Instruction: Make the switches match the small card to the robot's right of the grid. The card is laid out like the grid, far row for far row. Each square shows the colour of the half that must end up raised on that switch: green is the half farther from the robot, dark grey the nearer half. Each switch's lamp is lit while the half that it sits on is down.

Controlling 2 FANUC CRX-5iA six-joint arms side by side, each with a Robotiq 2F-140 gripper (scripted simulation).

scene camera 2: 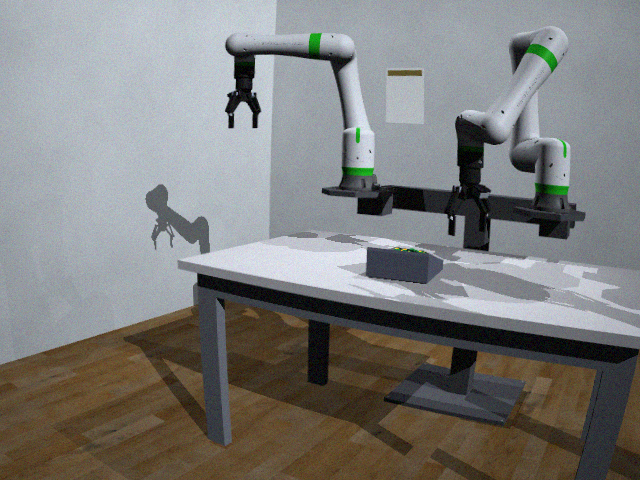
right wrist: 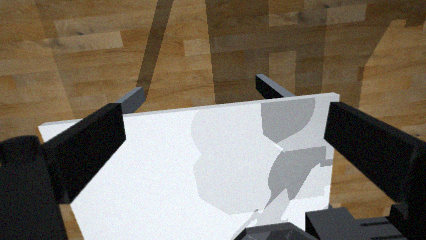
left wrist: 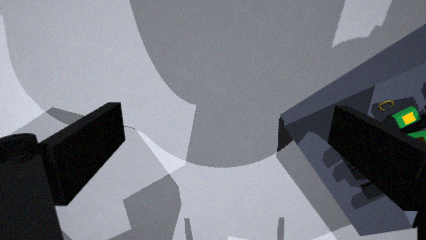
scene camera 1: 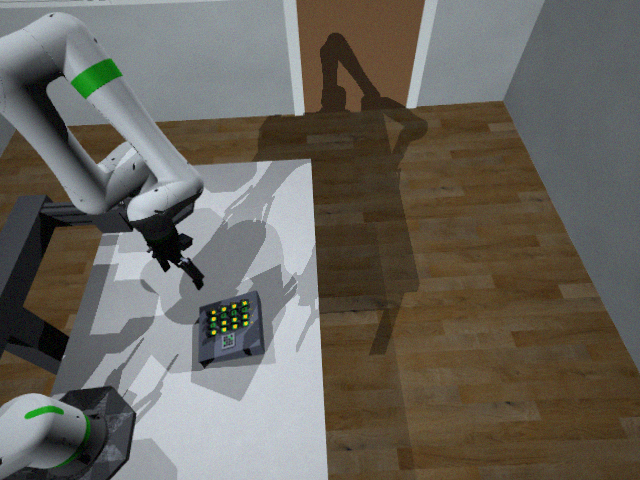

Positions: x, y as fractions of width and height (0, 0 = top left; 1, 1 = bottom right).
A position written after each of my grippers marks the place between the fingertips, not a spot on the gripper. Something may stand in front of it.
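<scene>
My left gripper appears in scene camera 2 (0.73, 0.49), in scene camera 1 (0.29, 0.58) and in the left wrist view (0.53, 0.51); in the right wrist view my left gripper is out of frame. My right gripper is visible in the right wrist view (0.53, 0.51) and in scene camera 2 (0.38, 0.27); in scene camera 1 my right gripper is out of frame, and in the left wrist view my right gripper is out of frame.
</scene>
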